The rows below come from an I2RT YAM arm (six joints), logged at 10 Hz.
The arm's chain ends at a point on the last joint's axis. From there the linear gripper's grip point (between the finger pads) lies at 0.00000 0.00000 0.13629 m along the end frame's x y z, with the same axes.
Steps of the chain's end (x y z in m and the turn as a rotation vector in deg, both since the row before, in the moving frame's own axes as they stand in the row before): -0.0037, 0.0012, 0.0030, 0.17, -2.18, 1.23; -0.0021, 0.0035, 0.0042, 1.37, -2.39, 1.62; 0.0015, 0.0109, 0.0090, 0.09, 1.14, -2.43; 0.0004, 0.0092, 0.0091, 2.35, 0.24, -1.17; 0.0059, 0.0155, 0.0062, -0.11, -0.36, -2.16; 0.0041, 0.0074, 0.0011, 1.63, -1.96, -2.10; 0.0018, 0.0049, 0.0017, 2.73, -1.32, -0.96; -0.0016, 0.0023, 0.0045, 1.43, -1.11, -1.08; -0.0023, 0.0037, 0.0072, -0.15, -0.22, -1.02; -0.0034, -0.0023, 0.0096, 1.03, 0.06, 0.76
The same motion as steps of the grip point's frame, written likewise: -0.0089, 0.0007, 0.0029, 0.17, -2.18, 1.23; -0.0077, 0.0002, 0.0040, 1.37, -2.39, 1.62; 0.0042, 0.0106, 0.0090, 0.09, 1.14, -2.43; 0.0009, 0.0036, 0.0090, 2.35, 0.24, -1.17; 0.0050, 0.0158, 0.0062, -0.11, -0.36, -2.16; -0.0006, 0.0036, 0.0010, 1.63, -1.96, -2.10; -0.0014, -0.0016, 0.0015, 2.73, -1.32, -0.96; -0.0043, -0.0011, 0.0044, 1.43, -1.11, -1.08; -0.0028, 0.0041, 0.0072, -0.15, -0.22, -1.02; -0.0032, -0.0047, 0.0096, 1.03, 0.06, 0.76
